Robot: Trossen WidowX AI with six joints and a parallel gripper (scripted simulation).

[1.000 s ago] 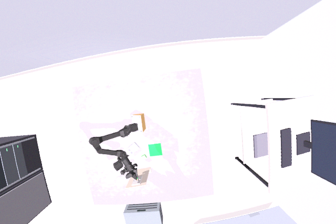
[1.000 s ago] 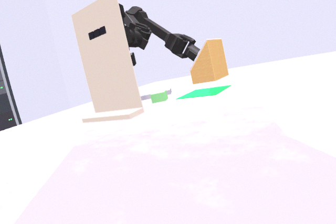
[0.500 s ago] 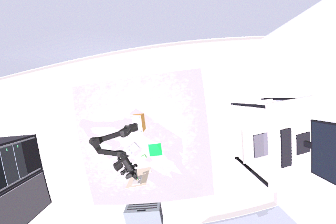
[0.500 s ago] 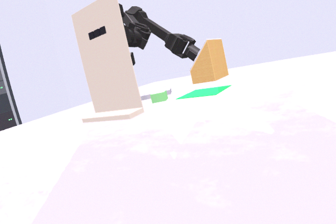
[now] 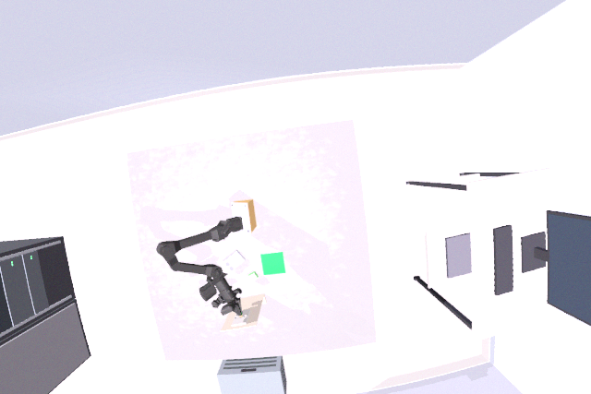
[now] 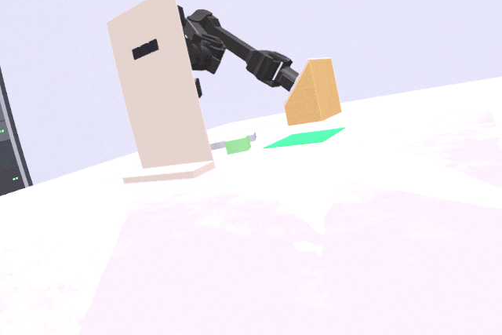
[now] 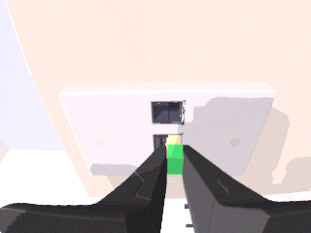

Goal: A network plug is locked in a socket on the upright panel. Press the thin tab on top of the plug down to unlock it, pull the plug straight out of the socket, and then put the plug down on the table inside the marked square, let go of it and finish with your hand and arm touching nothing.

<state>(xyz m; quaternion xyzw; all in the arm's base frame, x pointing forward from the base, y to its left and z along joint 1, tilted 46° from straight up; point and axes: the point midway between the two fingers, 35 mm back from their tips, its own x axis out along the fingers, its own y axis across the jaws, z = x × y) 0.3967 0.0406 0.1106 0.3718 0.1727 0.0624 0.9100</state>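
The marked green square lies 21 cm below my gripper tip, 16 cm to the left of it and 16 cm behind it. The rest, counted from my gripper tip: network plug: 1 cm ahead; then upright beige panel: 8 cm below, 2 cm ahead.
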